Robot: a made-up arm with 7 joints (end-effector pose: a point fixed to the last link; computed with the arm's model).
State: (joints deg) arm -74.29 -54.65 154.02 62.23 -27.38 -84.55 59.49
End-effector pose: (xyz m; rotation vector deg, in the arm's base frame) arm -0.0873 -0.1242 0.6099 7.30 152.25 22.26
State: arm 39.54 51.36 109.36 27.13 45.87 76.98 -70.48
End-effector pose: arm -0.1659 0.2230 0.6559 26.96 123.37 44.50
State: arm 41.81 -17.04 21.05 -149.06 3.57 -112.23 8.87
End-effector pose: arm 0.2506 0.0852 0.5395 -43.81 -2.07 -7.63
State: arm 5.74 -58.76 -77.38 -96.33 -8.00 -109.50 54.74
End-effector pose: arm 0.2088 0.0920 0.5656 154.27 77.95 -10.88
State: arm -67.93 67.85 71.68 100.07 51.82 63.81 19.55
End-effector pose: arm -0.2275 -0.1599 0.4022 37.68 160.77 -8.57
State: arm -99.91 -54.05 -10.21 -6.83 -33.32 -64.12 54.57
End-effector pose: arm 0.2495 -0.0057 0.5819 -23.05 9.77 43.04
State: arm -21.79 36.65 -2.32 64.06 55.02 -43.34 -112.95
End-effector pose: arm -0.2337 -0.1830 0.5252 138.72 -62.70 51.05
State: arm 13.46 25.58 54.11 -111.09 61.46 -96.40 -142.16
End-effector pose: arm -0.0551 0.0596 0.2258 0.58 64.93 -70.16
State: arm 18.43 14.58 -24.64 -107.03 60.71 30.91 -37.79
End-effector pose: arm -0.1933 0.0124 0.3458 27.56 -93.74 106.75
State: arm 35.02 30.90 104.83 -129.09 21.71 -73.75 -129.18
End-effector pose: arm 0.0441 0.0292 0.3444 6.03 20.20 -72.05
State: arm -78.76 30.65 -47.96 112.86 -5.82 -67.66 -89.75
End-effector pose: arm 0.0803 -0.2128 0.5955 76.72 20.90 -21.42
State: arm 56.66 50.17 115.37 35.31 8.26 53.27 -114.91
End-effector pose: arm -0.1699 0.1604 0.7451 3.09 171.84 44.87
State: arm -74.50 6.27 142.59 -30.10 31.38 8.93 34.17
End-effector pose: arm -0.1491 -0.3227 0.5720 84.69 -138.37 16.89
